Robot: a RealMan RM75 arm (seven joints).
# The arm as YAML. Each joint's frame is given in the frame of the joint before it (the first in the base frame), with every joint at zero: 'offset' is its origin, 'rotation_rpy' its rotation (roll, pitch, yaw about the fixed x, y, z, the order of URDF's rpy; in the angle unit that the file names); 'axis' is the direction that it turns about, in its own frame. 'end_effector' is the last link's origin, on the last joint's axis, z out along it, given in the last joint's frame.
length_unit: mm
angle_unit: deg
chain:
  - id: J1
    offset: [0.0, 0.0, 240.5]
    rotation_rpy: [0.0, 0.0, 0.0]
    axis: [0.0, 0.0, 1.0]
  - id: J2
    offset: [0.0, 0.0, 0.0]
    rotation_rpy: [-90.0, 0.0, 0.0]
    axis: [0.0, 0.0, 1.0]
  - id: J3
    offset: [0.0, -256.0, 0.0]
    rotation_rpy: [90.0, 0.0, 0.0]
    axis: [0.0, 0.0, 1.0]
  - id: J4
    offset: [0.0, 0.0, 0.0]
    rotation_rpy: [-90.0, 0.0, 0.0]
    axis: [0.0, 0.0, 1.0]
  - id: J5
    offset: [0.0, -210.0, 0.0]
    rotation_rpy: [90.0, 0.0, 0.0]
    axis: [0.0, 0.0, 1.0]
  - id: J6
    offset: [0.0, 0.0, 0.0]
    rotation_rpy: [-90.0, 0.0, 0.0]
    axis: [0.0, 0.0, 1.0]
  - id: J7
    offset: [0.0, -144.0, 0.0]
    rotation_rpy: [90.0, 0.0, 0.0]
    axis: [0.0, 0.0, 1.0]
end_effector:
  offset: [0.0, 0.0, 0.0]
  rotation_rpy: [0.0, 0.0, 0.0]
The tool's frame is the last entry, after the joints.
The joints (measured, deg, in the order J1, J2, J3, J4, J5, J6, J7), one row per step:
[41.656 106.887 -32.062 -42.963 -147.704 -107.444 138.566]
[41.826 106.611 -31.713 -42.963 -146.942 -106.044 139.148]
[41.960 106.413 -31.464 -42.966 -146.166 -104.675 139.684]
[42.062 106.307 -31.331 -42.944 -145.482 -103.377 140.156]
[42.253 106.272 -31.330 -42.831 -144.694 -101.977 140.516]
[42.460 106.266 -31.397 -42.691 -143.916 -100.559 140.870]
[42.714 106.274 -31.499 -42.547 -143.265 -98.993 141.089]
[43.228 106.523 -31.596 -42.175 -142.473 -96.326 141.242]
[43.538 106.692 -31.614 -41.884 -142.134 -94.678 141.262]
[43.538 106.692 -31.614 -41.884 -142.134 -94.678 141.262]
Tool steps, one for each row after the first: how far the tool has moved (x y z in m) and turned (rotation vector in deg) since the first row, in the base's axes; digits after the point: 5 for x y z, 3 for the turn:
[-0.00059 0.00539 0.00276 2.019 0.085 -0.252]
[-0.00124 0.01037 0.00496 3.896 0.212 -0.475]
[-0.00177 0.01468 0.00633 5.509 0.313 -0.690]
[-0.00307 0.01942 0.00681 7.052 0.490 -0.700]
[-0.00452 0.02414 0.00699 8.521 0.662 -0.703]
[-0.00590 0.02921 0.00713 10.037 0.659 -0.576]
[-0.00843 0.03729 0.00537 12.300 0.663 -0.296]
[-0.00958 0.04195 0.00409 13.614 0.597 -0.166]
[-0.00958 0.04195 0.00409 13.614 0.597 -0.166]

